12 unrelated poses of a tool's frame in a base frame.
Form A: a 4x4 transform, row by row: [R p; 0 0 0 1], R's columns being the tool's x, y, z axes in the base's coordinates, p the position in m. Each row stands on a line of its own.
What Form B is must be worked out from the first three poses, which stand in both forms.
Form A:
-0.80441 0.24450 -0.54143 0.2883
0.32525 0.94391 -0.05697 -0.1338
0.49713 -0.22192 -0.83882 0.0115
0 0 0 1
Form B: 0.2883 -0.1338 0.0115 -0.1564 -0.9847 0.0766 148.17
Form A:
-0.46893 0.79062 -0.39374 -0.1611
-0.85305 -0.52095 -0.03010 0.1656
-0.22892 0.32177 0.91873 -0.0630
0 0 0 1
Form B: -0.1611 0.1656 -0.0630 0.2083 -0.0976 -0.9732 122.38
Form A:
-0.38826 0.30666 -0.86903 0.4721
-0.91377 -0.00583 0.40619 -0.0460
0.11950 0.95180 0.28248 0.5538
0 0 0 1
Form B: 0.4721 -0.0460 0.5538 0.3282 -0.5946 -0.7340 123.77
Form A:
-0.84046 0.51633 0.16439 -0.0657
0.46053 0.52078 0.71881 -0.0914
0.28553 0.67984 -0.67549 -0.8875
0 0 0 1
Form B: -0.0657 -0.0914 -0.8875 -0.2805 -0.8718 -0.4015 176.02
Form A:
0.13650 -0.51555 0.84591 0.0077
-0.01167 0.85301 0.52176 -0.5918
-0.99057 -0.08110 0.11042 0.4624
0 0 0 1
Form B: 0.0077 -0.5918 0.4624 -0.3018 0.9194 0.2523 87.14
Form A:
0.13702 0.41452 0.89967 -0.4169
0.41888 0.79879 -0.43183 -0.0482
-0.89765 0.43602 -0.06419 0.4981
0 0 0 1
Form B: -0.4169 -0.0482 0.4981 0.4348 0.9005 0.0022 93.68
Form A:
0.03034 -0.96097 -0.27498 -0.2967
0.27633 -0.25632 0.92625 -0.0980
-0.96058 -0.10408 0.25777 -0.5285
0 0 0 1
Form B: -0.2967 -0.0980 -0.5285 -0.5888 0.3918 0.7070 118.95
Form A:
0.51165 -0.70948 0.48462 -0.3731
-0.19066 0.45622 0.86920 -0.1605
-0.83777 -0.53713 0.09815 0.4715
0 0 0 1
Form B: -0.3731 -0.1605 0.4715 -0.7035 0.6616 0.2595 88.11
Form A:
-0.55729 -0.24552 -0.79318 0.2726
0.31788 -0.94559 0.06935 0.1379
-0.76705 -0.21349 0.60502 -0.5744
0 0 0 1
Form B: 0.2726 0.1379 -0.5744 -0.4483 -0.0414 0.8929 161.61
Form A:
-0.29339 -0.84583 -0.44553 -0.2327
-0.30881 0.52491 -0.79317 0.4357
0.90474 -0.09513 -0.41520 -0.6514
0 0 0 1
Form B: -0.2327 0.4357 -0.6514 0.4330 -0.8376 0.3331 126.29
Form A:
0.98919 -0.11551 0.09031 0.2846
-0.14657 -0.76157 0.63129 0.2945
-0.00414 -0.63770 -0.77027 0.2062
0 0 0 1
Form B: 0.2846 0.2945 0.2062 -0.9969 0.0742 -0.0244 140.47
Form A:
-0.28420 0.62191 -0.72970 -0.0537
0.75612 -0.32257 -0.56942 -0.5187
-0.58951 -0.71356 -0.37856 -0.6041
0 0 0 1
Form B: -0.0537 -0.5187 -0.6041 -0.5963 -0.5799 0.5551 173.06
